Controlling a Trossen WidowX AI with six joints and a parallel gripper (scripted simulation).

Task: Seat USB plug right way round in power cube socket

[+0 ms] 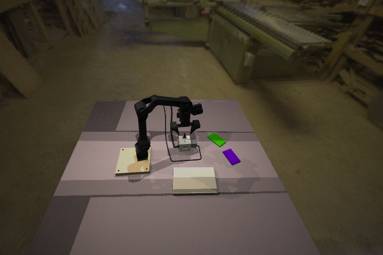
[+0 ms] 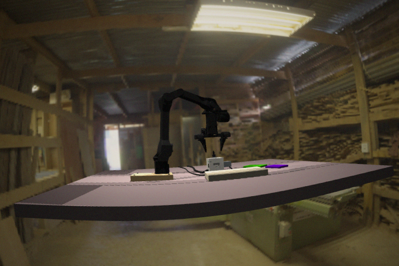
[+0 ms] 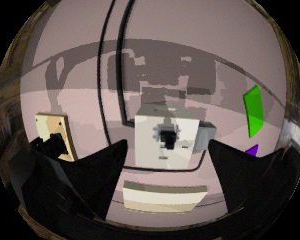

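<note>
My gripper tip is now 20 mm above the USB plug. Also, from my gripper tip: pale flat slab (30 mm behind, 290 mm to the right, 90 mm below); purple block (280 mm ahead, 190 mm to the right, 100 mm below); green block (240 mm ahead, 20 mm to the right, 100 mm below).
</note>
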